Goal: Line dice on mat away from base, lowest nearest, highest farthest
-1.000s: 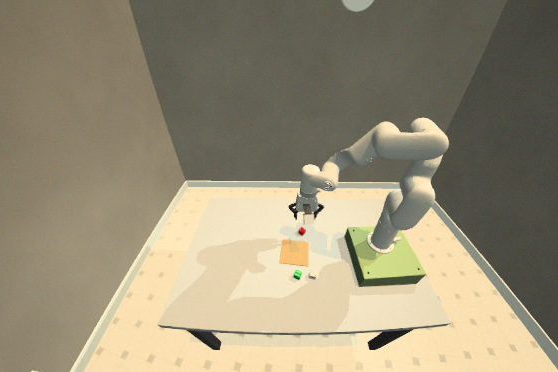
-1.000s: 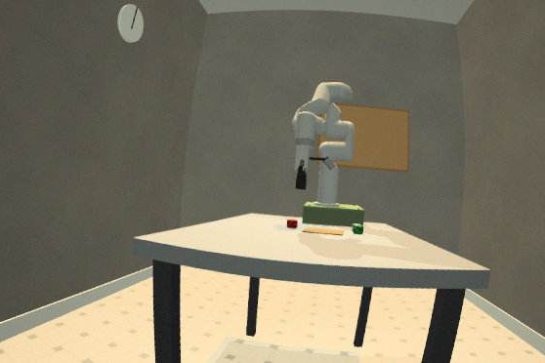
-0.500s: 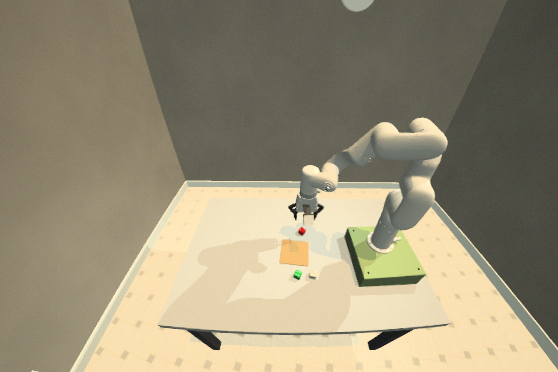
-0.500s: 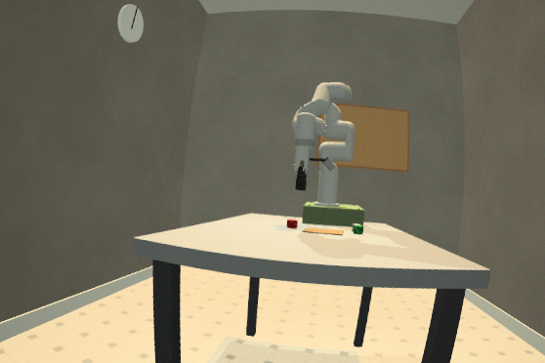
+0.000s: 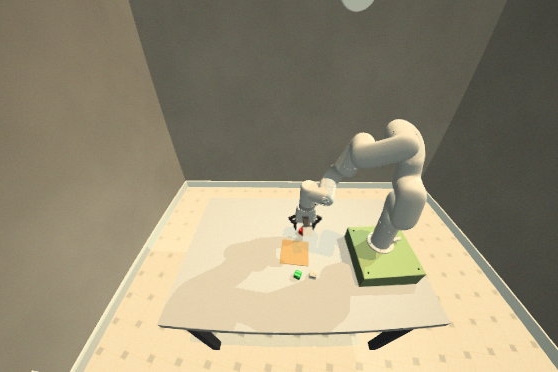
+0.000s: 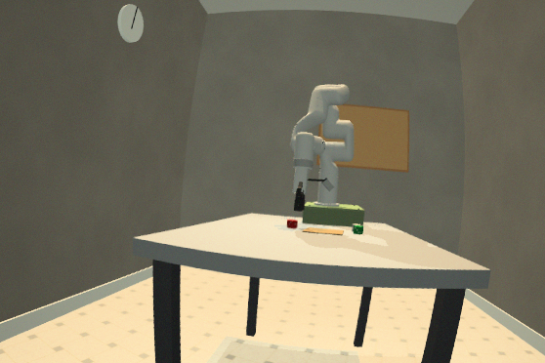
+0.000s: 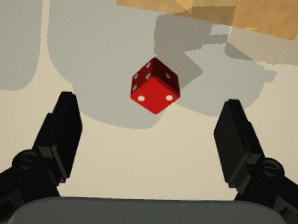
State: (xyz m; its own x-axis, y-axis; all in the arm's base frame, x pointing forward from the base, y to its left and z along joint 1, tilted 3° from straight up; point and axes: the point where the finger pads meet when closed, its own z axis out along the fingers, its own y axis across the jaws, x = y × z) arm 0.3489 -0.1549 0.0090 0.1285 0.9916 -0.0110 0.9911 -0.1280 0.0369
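Now: the red die 2 cm to the right of my hand and 6 cm below it. From my hand the other things lie so: green die: 7 cm ahead, 22 cm to the left, 6 cm below; then white die: 23 cm to the left, 6 cm below; then mat: 6 cm ahead, 9 cm to the left, 8 cm below.
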